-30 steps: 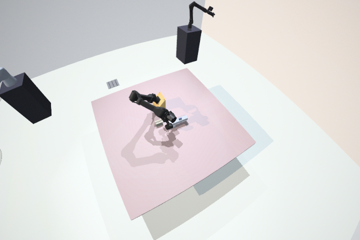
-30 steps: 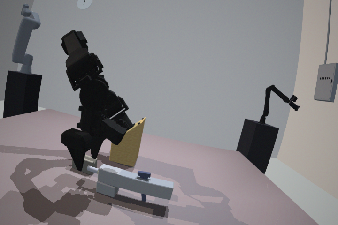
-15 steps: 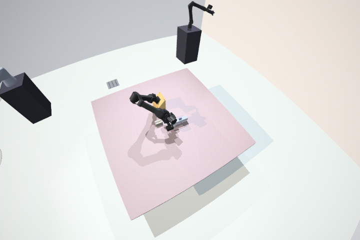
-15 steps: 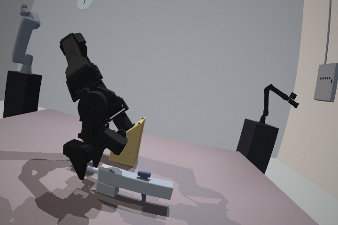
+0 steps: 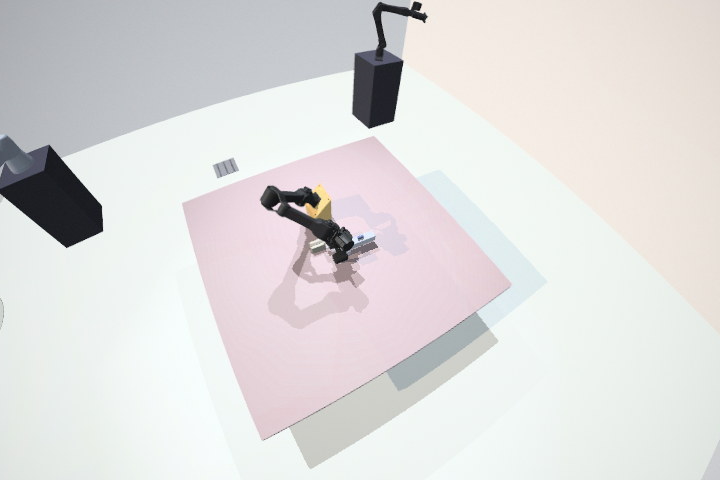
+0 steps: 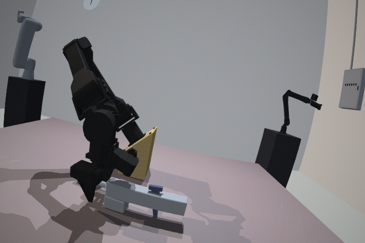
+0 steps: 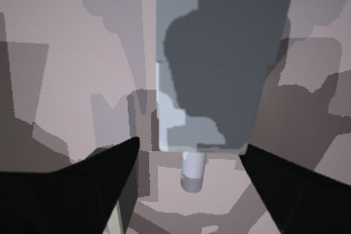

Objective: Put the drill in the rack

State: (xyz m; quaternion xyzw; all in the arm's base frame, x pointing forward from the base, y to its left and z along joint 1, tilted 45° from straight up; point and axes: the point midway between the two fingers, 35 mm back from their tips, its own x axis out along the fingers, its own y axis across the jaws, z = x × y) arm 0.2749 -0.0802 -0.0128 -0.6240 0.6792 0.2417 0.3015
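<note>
Right now the drill is 5 cm to the left of my gripper tip, 3 cm above it and 1 cm ahead of it. Also, from my gripper tip: rack 8 cm behind, 5 cm to the right; then blue key 14 cm to the left, 4 cm above, 1 cm ahead.
</note>
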